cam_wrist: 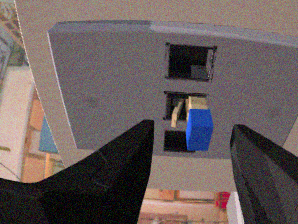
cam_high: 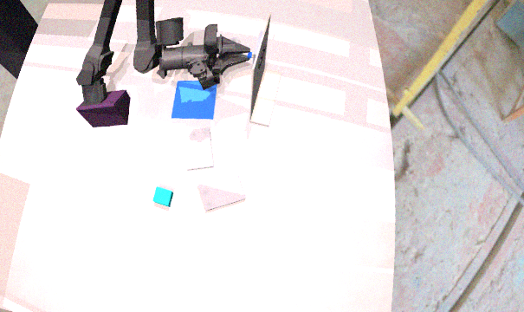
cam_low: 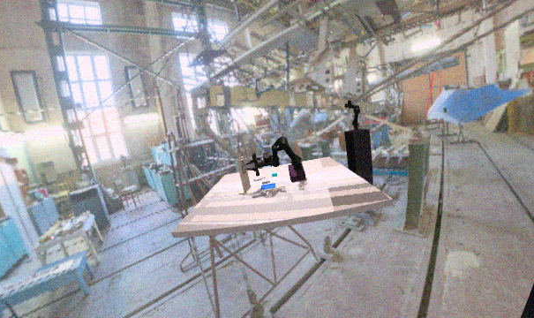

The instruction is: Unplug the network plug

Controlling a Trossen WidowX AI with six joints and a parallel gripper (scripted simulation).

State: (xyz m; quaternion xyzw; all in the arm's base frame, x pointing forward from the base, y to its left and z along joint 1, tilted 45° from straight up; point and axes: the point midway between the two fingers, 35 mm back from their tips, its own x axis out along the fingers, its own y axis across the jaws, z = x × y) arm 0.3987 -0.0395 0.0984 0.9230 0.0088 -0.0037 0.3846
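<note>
Now: the network plug 1 cm ahead of my gripper tip. From my gripper tip the other things lie so: upright panel (3 cm ahead, 1 cm to the right, 8 cm below); blue square (15 cm behind, 1 cm to the right, 21 cm below); cyan cube (23 cm behind, 29 cm to the right, 19 cm below).
</note>
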